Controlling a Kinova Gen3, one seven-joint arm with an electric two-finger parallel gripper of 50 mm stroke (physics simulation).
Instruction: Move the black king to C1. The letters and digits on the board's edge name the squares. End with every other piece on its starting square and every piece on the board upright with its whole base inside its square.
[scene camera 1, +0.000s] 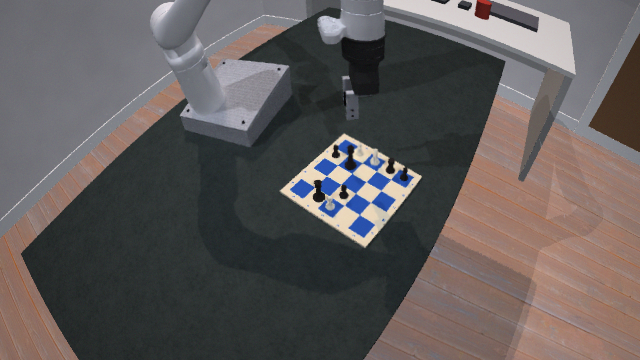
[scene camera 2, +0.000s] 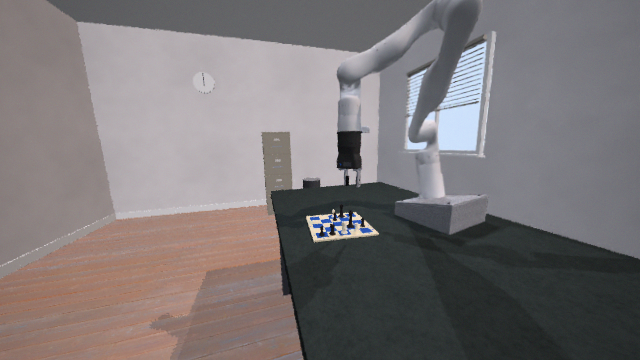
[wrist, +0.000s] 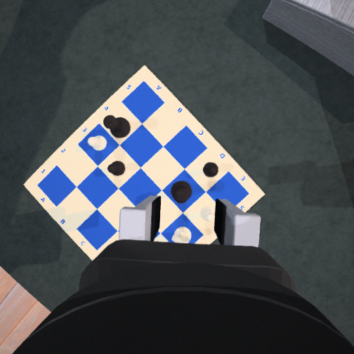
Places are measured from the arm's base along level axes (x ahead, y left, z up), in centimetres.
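Pixels of known places: gripper, fingertip midpoint: (scene camera 1: 350, 111) (scene camera 2: 352, 186); arm's base, link origin: (scene camera 1: 209, 102) (scene camera 2: 431, 196).
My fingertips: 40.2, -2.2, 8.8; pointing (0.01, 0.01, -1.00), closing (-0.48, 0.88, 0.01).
For each thing: its top centre in the pictures, then the offset to it from my fingertips, as dx, dy, dz. "pt": a spot on its surface instead.
- black king, top centre: (scene camera 1: 350, 144) (scene camera 2: 350, 209) +0.2, -0.5, -8.6
- blue-and-cream board, top centre: (scene camera 1: 354, 183) (scene camera 2: 338, 223) +2.7, -4.9, -15.0
- blue C1 square, surface spot: (scene camera 1: 384, 201) pt +10.2, -7.0, -15.0
- black pawn, top centre: (scene camera 1: 335, 145) -3.9, +1.2, -11.8
- white knight, top centre: (scene camera 1: 375, 149) +4.9, +2.4, -11.0
The black king (scene camera 1: 350, 159) (scene camera 2: 351, 220) (wrist: 181, 191), the tallest dark piece, stands upright on blue D4 of the blue-and-cream board (scene camera 1: 366, 243) (scene camera 2: 345, 238) (wrist: 36, 183). The blue C1 square (scene camera 1: 384, 201) (wrist: 97, 230) has no piece on it. My gripper (scene camera 1: 349, 107) (scene camera 2: 353, 184) (wrist: 187, 213) points down, open and empty, high above the board's far side in scene camera 1. In the wrist view the king shows just ahead of the finger gap. The gripper hides the E1 corner there.
A black pawn (scene camera 1: 336, 151) (wrist: 210, 169) is on D5, a white pawn (scene camera 1: 360, 150) (wrist: 207, 214) on E4, a white knight (scene camera 1: 375, 158) (wrist: 182, 234) on E3. Dark pieces stand on E2, E1, A4 and B3, a white pawn (scene camera 1: 330, 204) (wrist: 97, 142) on A3.
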